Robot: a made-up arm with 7 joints.
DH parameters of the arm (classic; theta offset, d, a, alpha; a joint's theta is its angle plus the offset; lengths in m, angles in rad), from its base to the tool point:
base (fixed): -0.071 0 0 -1.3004
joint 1: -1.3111 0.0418 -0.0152 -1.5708
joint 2: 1.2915 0 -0.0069 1.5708
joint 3: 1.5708 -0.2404 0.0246 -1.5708
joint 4: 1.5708 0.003 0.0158 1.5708
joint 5: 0 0.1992 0 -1.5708
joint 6: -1.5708 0 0.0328 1.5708
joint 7: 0 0 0 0
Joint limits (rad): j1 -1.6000..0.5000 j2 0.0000..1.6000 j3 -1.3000..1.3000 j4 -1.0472..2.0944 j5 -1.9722..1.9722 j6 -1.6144..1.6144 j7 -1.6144..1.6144
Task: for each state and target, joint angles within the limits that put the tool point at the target. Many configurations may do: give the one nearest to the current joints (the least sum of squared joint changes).
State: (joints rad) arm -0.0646 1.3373 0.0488 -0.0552 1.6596 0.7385 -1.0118
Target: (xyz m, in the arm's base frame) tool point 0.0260 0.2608 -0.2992
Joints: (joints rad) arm 0.4515 0.9551 -0.3508 0.1045 1.6472 0.6953 -1.0118
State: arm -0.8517 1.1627 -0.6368 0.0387 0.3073 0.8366 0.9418
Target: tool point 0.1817 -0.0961 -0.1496
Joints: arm -0.7514 0.4884 -1.1197 -0.6042 0.2787 0.7291 0.9418
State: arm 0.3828 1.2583 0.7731 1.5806 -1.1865 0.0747 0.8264
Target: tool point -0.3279 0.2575 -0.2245
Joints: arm 0.4796 0.7197 0.8357 2.0692 -1.1801 0.1281 0.8264
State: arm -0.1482 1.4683 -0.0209 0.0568 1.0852 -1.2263 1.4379
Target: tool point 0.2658 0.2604 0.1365
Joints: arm -0.8068 1.5845 0.0904 0.1255 1.0994 -1.0003 1.4379
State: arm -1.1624 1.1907 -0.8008 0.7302 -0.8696 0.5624 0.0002
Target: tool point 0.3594 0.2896 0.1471
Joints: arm -1.5776 1.3202 -0.6209 0.7150 -0.8578 0.5135 0.0002
